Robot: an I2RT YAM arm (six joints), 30 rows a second.
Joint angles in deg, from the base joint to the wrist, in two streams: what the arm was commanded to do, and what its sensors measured. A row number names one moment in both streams.
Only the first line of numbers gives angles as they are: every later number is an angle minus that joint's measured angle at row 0.
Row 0, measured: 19.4, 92.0, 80.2, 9.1, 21.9, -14.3
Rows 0 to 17, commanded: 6.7, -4.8, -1.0, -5.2, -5.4, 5.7; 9.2, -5.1, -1.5, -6.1, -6.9, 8.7; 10.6, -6.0, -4.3, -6.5, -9.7, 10.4; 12.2, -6.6, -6.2, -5.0, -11.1, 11.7; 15.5, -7.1, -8.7, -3.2, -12.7, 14.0; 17.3, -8.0, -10.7, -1.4, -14.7, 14.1; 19.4, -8.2, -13.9, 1.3, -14.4, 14.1; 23.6, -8.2, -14.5, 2.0, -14.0, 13.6; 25.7, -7.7, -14.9, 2.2, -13.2, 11.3; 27.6, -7.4, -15.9, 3.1, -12.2, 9.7; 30.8, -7.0, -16.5, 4.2, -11.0, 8.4; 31.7, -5.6, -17.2, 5.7, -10.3, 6.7; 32.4, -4.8, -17.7, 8.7, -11.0, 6.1; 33.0, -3.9, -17.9, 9.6, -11.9, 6.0; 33.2, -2.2, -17.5, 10.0, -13.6, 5.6; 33.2, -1.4, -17.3, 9.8, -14.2, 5.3; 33.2, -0.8, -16.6, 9.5, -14.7, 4.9; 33.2, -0.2, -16.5, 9.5, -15.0, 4.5
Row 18, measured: 34.2, -2.0, -18.1, 3.9, -13.2, 6.9
